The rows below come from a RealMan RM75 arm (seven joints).
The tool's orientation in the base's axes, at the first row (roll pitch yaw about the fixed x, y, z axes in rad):
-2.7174 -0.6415 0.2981
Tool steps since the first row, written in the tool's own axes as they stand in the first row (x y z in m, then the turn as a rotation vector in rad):
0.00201 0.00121 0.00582 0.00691 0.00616 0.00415
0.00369 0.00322 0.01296 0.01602 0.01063 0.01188
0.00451 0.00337 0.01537 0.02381 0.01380 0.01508
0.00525 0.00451 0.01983 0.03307 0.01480 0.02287
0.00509 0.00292 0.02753 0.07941 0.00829 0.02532
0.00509 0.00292 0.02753 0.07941 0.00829 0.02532
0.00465 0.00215 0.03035 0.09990 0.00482 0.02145
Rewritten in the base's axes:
0.00448 0.00273 -0.00345 0.01005 -0.00100 -0.00093
0.00964 0.00547 -0.00832 0.02237 0.00185 -0.00259
0.01130 0.00688 -0.00964 0.03122 0.00293 -0.00131
0.01423 0.00861 -0.01283 0.04193 0.00862 -0.00179
0.01639 0.01411 -0.01802 0.07513 0.02608 0.02630
0.01639 0.01411 -0.01802 0.07513 0.02608 0.02630
0.01680 0.01618 -0.02009 0.08752 0.03153 0.04253

